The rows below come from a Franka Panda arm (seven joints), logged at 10 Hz.
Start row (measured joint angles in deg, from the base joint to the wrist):
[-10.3 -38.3 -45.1 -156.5 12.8 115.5 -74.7]
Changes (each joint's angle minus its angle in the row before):
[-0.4 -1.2 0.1 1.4 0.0 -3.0 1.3]
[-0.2 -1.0 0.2 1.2 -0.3 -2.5 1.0]
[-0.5 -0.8 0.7 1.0 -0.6 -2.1 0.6]
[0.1 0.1 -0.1 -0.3 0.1 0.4 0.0]
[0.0 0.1 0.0 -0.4 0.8 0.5 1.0]
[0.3 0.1 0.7 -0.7 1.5 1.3 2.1]
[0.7 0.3 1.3 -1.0 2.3 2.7 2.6]
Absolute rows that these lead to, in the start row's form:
[-10.7 -39.5 -45.0 -155.1 12.8 112.5 -73.4]
[-10.9 -40.5 -44.8 -153.9 12.5 110.0 -72.4]
[-11.4 -41.3 -44.1 -152.9 11.9 107.9 -71.8]
[-11.3 -41.2 -44.2 -153.2 12.0 108.3 -71.8]
[-11.3 -41.1 -44.2 -153.6 12.8 108.8 -70.8]
[-11.0 -41.0 -43.5 -154.3 14.3 110.1 -68.7]
[-10.3 -40.7 -42.2 -155.3 16.6 112.8 -66.1]

